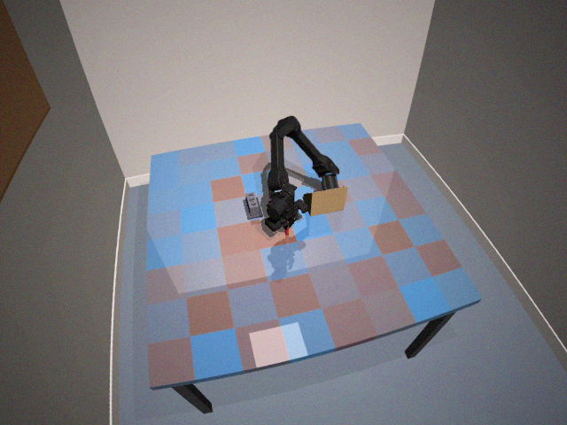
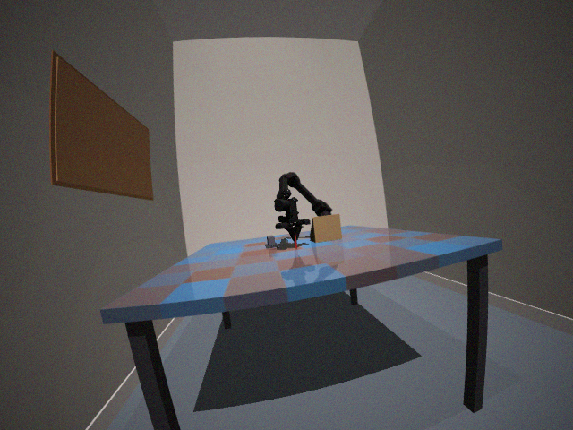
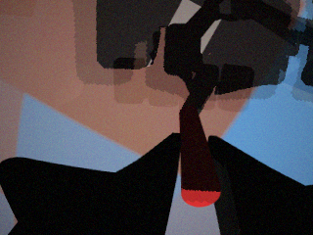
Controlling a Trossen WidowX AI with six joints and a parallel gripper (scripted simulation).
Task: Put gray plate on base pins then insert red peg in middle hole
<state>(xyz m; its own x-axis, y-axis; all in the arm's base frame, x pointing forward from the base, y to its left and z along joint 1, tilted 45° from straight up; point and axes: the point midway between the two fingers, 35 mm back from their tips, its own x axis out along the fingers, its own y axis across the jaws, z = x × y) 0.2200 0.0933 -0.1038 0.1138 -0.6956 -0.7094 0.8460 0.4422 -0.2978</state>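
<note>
My gripper tip is now right at the red peg. Round my gripper tip: gray plate 14 cm ahead, 17 cm to the right; dark base 14 cm ahead, 17 cm to the right, 3 cm below.
</note>
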